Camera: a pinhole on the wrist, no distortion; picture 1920 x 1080 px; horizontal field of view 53.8 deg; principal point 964.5 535.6 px. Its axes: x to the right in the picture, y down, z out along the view. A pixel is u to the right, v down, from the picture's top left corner.
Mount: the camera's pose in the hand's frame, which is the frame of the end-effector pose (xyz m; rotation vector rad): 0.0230 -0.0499 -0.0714 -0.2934 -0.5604 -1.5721
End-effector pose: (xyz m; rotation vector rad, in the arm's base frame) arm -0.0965 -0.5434 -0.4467 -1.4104 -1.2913 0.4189
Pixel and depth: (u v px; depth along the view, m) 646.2 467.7 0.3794
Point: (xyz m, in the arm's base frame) -0.1947 -0.4325 -0.7030
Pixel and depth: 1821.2 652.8 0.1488
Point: -0.1832 -0.5042 -0.4469
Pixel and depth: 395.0 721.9 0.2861
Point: -0.1206 -0.4295 -0.6292
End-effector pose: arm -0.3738 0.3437 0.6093 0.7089 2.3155 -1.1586
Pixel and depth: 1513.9 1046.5 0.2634
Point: -0.3639 0.1995 0.4591
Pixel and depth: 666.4 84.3 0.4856
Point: -0.0427 0.2133 0.3933
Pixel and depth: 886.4 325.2 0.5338
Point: -0.0767 0.1483 0.3377
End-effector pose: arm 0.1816 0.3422 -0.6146 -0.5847 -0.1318 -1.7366
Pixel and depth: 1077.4 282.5 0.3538
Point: 0.3715 0.4716 -0.4762
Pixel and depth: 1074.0 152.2 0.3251
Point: 0.3524 0.4758 -0.5043
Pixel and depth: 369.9 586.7 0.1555
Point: 0.2595 0.3301 -0.5959
